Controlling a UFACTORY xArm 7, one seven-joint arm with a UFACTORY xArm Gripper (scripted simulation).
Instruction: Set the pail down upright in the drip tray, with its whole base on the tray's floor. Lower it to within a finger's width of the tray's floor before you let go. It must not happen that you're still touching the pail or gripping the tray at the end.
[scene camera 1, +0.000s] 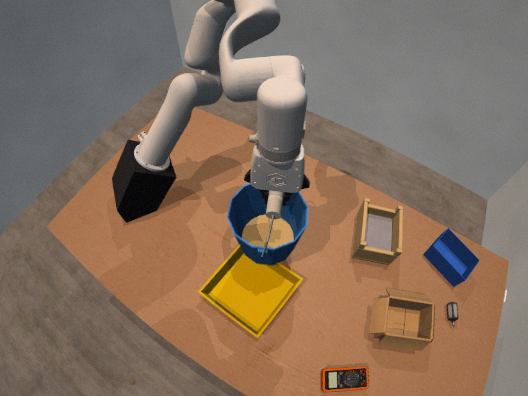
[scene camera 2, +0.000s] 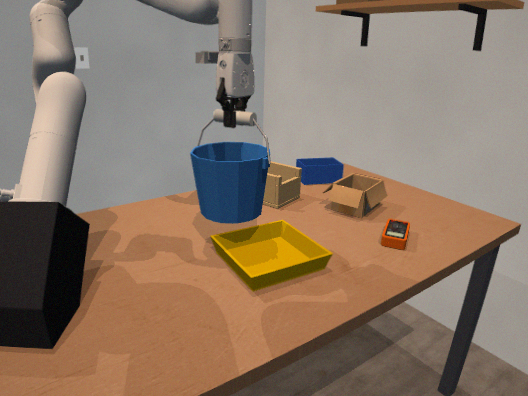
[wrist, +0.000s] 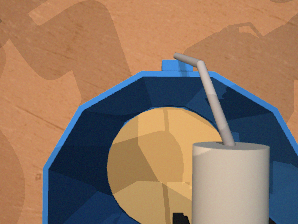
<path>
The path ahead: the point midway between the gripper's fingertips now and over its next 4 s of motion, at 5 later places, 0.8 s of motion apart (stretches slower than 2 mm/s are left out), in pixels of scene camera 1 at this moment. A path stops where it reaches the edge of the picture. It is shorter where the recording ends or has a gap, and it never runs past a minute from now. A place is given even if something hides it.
The gripper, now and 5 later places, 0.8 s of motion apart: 275, 199; 266, 221; 259, 238; 254, 249; 253, 252; 253, 254
</path>
